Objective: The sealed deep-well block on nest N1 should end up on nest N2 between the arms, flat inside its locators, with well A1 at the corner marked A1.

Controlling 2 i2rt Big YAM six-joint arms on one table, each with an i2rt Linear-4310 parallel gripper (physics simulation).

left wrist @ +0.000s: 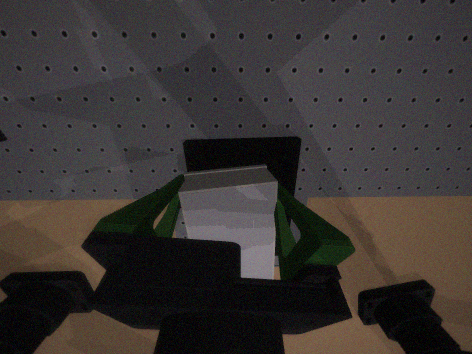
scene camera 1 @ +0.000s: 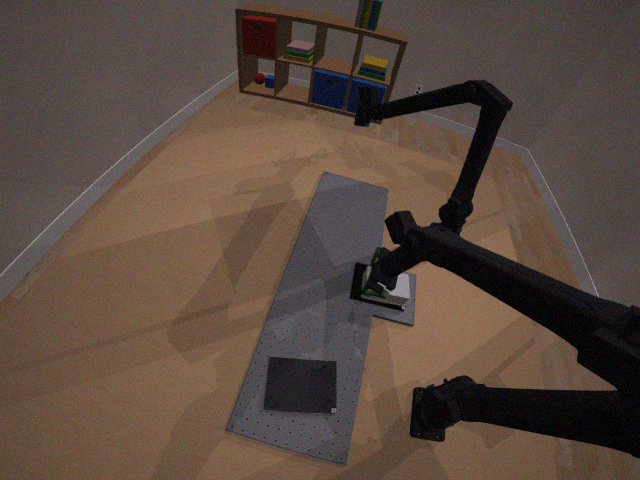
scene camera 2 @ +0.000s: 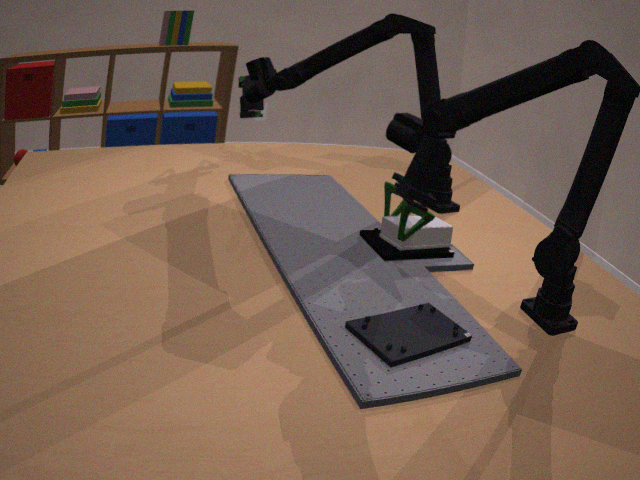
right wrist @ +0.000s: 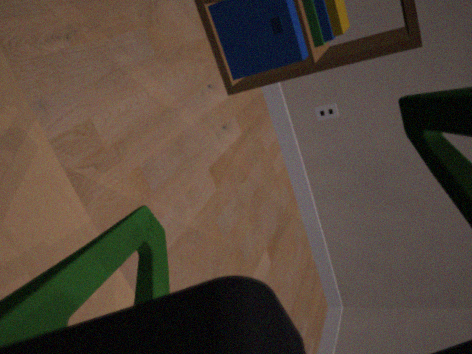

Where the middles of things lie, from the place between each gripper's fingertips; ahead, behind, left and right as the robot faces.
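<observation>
White block [scene camera 2: 436, 234]: 6 cm behind my left hand and 1 cm to the right of it. By its middle, the white block is nearer to my left hand than to my right hand.
Relative to my right hand, the block is 81 cm to the left, 28 cm behind and 10 cm below.
</observation>
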